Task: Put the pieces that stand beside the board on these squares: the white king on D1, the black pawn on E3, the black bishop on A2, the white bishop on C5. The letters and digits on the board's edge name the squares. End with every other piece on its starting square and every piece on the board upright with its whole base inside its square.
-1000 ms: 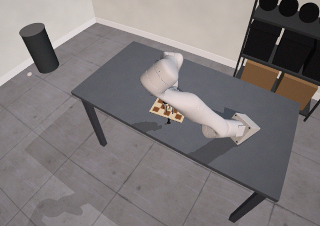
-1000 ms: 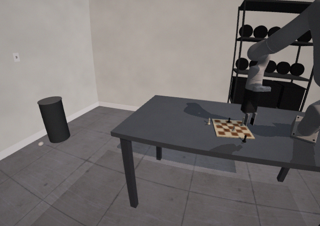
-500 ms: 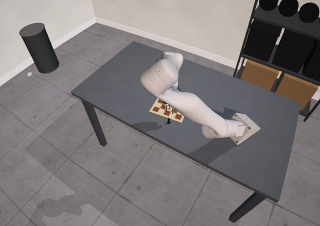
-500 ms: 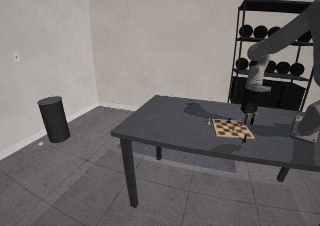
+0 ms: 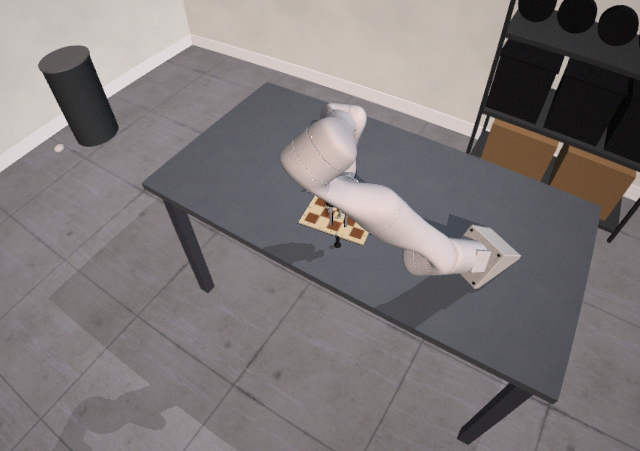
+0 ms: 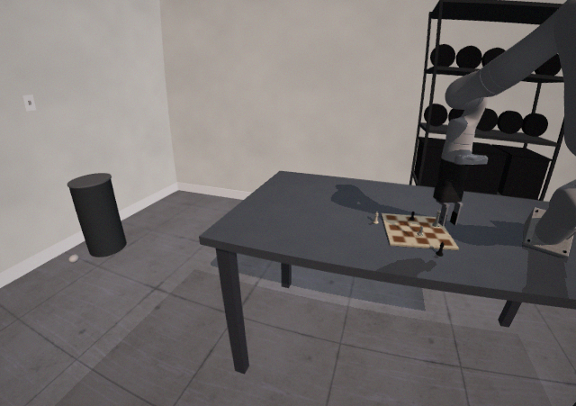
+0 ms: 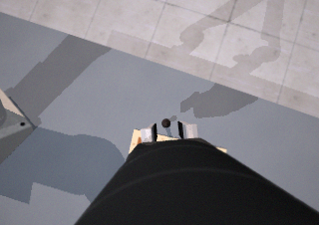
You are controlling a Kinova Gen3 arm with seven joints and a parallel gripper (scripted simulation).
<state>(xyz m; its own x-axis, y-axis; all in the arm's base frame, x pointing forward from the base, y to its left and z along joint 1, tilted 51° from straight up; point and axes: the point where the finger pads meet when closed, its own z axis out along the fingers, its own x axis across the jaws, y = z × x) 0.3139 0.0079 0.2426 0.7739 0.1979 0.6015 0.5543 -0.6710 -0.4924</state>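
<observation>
Now: the black bishop 100 mm below my hand. Also, from my hand: chessboard (80 mm ahead, 120 mm to the right, 120 mm below); white king (20 mm ahead, 180 mm to the right, 80 mm below); black pawn (100 mm ahead, 190 mm to the right, 100 mm below).
</observation>
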